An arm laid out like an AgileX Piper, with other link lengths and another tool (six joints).
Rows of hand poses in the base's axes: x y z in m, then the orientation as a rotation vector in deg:
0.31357, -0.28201, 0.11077, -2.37, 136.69, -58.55
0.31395, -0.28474, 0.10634, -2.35, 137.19, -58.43
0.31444, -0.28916, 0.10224, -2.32, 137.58, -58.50
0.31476, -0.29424, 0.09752, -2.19, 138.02, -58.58
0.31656, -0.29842, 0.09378, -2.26, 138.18, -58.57
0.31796, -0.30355, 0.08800, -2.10, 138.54, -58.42
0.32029, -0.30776, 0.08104, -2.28, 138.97, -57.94
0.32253, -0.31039, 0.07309, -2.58, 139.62, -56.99
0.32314, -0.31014, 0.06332, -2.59, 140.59, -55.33
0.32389, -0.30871, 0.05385, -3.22, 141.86, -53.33
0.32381, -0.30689, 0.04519, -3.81, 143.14, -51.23
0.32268, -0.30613, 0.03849, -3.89, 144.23, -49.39
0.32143, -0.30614, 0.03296, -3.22, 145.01, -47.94
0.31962, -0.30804, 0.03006, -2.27, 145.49, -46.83
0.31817, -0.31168, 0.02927, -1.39, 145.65, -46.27
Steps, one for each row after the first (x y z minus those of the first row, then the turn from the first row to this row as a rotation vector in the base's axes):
0.00038, -0.00273, -0.00443, 0.22, 0.40, -0.12
0.00087, -0.00715, -0.00853, 0.28, 0.75, -0.28
0.00119, -0.01223, -0.01325, 0.37, 1.12, -0.53
0.00299, -0.01641, -0.01699, 0.41, 1.28, -0.53
0.00439, -0.02154, -0.02277, 0.63, 1.51, -0.69
0.00672, -0.02575, -0.02973, 1.03, 1.81, -0.55
0.00896, -0.02838, -0.03768, 1.76, 2.21, -0.25
0.00957, -0.02813, -0.04745, 3.11, 2.63, -0.02
0.01032, -0.02670, -0.05692, 4.62, 3.43, 0.62
0.01024, -0.02488, -0.06558, 6.20, 4.23, 1.24
0.00911, -0.02412, -0.07228, 7.66, 4.80, 1.51
0.00786, -0.02413, -0.07781, 8.94, 4.98, 1.26
0.00605, -0.02603, -0.08071, 9.97, 4.89, 0.83
0.00460, -0.02967, -0.08150, 10.55, 4.67, 0.38

